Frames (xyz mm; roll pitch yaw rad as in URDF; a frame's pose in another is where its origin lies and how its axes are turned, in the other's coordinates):
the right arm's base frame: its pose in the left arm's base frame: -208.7 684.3 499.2 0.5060 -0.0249 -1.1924
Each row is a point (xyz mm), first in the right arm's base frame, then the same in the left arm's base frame.
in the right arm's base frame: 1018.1 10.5 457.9
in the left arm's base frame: -34.1 -330.7 930.0
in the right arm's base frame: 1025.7 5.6 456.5
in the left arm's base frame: -34.6 -339.2 926.6
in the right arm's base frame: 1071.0 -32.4 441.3
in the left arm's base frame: -41.7 -391.5 896.0
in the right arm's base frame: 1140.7 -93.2 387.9
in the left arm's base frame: -40.6 -468.1 821.6
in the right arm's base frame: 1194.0 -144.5 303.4
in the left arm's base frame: -23.6 -521.4 724.2
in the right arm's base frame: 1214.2 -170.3 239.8
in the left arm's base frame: -7.9 -538.7 656.6
